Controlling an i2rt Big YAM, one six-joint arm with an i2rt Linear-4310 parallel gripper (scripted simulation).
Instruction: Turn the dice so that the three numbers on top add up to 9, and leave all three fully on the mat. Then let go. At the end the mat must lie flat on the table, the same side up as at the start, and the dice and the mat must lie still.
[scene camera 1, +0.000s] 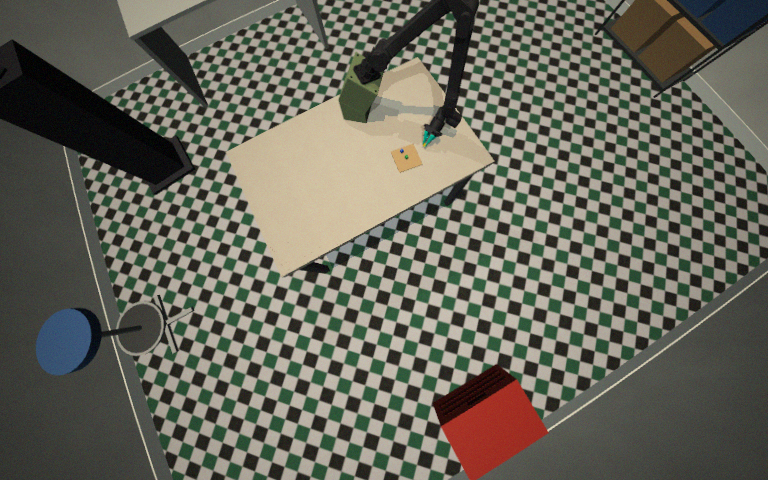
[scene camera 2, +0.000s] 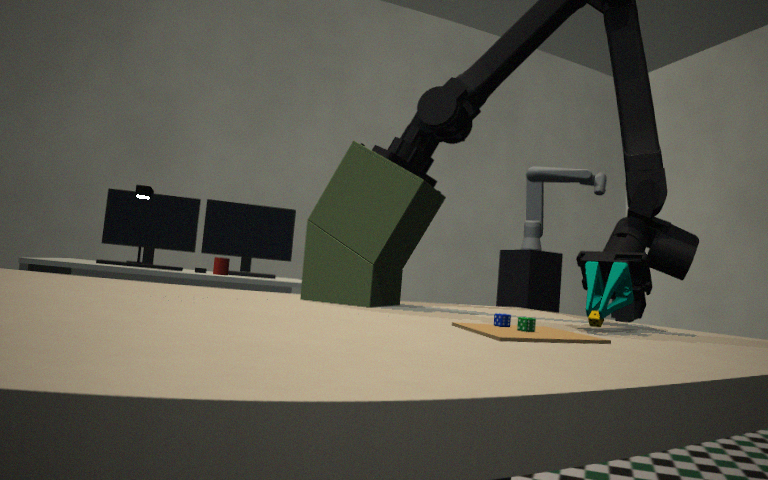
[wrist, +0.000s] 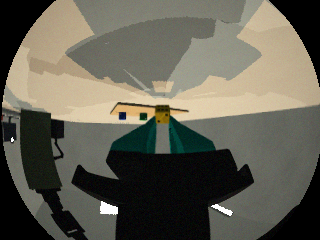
In view: the gripper (scene camera 2: 593, 314) and a mat (scene camera 2: 542, 334).
The gripper also shows in the wrist view (wrist: 162, 120).
